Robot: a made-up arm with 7 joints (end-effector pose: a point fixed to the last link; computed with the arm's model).
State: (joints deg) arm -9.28 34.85 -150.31 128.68 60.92 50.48 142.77
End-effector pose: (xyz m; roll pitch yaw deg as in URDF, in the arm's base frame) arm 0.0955 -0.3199 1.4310 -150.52 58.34 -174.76
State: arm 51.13 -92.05 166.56 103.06 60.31 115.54 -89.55
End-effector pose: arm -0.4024 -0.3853 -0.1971 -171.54 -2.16 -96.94
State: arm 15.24 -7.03 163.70 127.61 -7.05 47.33 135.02
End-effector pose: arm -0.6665 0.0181 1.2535 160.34 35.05 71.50
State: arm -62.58 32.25 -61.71 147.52 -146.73 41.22 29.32
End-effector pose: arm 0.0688 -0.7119 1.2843 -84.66 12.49 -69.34
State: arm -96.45 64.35 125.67 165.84 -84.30 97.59 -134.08
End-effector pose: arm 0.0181 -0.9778 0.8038 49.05 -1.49 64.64
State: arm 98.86 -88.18 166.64 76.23 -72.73 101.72 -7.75
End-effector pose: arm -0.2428 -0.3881 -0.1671 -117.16 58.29 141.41
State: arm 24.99 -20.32 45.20 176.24 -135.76 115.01 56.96
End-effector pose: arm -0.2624 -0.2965 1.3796 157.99 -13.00 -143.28
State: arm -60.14 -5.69 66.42 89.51 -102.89 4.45 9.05
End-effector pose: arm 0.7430 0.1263 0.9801 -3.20 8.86 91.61
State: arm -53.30 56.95 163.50 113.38 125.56 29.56 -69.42
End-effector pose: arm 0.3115 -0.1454 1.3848 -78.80 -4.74 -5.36
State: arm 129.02 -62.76 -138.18 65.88 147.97 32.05 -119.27
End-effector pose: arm 0.6857 0.0035 0.0561 154.01 -0.97 -69.85
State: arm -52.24 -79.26 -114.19 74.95 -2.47 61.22 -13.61
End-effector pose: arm -0.7206 -0.1618 0.1913 161.81 6.27 -156.51
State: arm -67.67 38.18 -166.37 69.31 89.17 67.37 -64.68
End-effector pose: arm -0.3998 0.2793 1.0425 161.34 -83.23 119.78
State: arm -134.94 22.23 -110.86 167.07 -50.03 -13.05 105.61
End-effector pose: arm -0.3585 -0.2741 1.4380 -68.70 -22.93 -14.99
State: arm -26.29 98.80 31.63 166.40 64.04 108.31 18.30
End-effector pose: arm 0.9207 -0.2820 0.2081 -164.05 34.57 5.43
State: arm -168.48 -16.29 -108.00 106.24 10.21 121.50 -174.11
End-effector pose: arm 0.1834 0.6747 0.9182 64.98 -20.26 -91.88
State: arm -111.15 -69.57 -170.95 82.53 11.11 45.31 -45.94
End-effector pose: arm 0.1060 0.6062 -0.1281 122.81 14.26 114.50
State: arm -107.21 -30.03 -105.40 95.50 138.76 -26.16 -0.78
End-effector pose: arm -0.5392 0.6442 0.7915 115.40 58.32 -10.29
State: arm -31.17 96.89 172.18 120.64 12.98 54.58 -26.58
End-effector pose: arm 0.7572 -0.3460 0.9357 -82.32 -14.44 -47.56
